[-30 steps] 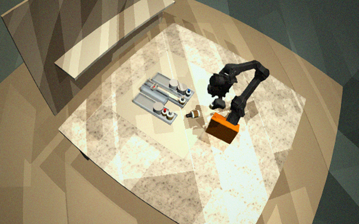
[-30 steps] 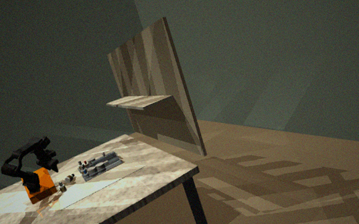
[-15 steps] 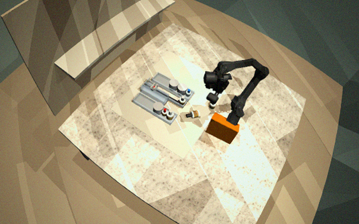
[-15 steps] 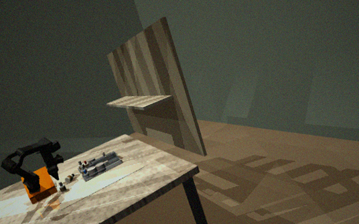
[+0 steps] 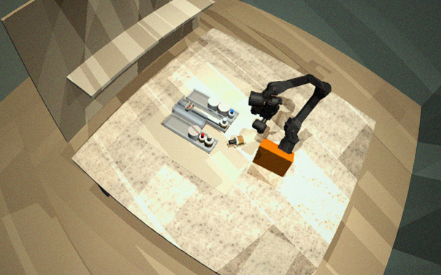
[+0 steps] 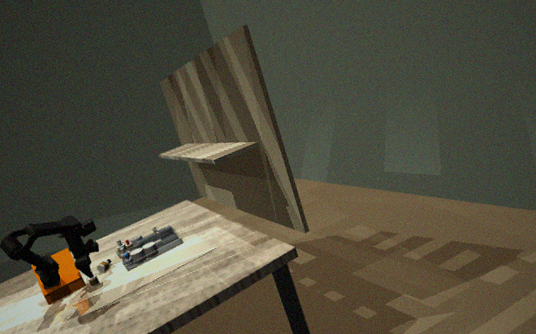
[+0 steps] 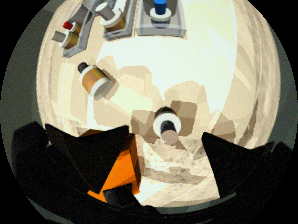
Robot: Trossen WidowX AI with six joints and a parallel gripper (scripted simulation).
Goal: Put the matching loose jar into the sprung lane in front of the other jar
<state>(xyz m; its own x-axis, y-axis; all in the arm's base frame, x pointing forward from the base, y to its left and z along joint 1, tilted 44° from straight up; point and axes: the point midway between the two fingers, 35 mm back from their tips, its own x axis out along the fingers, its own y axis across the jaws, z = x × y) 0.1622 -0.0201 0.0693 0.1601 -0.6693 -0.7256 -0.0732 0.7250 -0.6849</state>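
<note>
Now: the pale jar 150 mm ahead of my gripper tip, 230 mm to the left of it and 10 mm below it. Also, from my gripper tip: grey lane rack: 300 mm ahead, 150 mm to the left, 40 mm below.
</note>
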